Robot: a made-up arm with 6 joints.
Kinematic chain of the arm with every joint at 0, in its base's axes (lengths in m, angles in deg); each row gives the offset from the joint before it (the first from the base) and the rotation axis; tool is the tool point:
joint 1: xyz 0 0 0.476 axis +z
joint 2: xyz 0.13 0 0 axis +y
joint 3: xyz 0 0 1.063 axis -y
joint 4: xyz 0 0 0.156 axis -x
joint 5: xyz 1.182 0 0 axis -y
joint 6: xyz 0.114 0 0 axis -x
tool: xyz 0 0 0
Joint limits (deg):
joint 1: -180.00..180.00
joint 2: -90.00..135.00
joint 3: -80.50..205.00
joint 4: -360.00..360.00
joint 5: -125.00..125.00
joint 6: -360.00..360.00
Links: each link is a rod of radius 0.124 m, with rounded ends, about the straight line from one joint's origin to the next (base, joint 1, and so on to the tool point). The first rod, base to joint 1, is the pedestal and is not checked.
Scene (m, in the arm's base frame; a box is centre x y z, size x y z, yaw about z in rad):
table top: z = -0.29
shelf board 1: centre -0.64 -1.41 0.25 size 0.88 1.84 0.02 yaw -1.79
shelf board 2: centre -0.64 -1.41 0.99 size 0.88 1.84 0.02 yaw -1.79
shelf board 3: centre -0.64 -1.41 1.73 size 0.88 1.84 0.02 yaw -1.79
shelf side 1: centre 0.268 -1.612 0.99 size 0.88 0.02 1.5 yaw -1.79
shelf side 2: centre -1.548 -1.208 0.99 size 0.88 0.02 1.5 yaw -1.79
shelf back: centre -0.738 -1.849 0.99 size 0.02 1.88 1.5 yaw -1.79
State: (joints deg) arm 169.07 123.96 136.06 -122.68 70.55 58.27
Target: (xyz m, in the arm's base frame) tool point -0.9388 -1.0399 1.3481
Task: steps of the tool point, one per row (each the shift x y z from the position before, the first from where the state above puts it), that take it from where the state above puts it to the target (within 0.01 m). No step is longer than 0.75 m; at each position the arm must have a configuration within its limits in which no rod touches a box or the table.
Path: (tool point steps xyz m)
1: 0.2314 0.4779 0.5247
2: 0.4369 0.3130 0.4819
3: 0.5359 0.0758 0.4052
4: 0.5089 -0.1728 0.3029
5: 0.3699 -0.3697 0.1830
6: 0.1605 -0.4698 0.0559
7: -0.0615 -0.4542 -0.0676
8: -0.2384 -0.3360 -0.1778
9: -0.3289 -0.1546 -0.2664
10: -0.3170 0.0382 -0.3273
11: -0.0814 -0.2312 0.0187
12: -0.0280 -0.2594 -0.0189

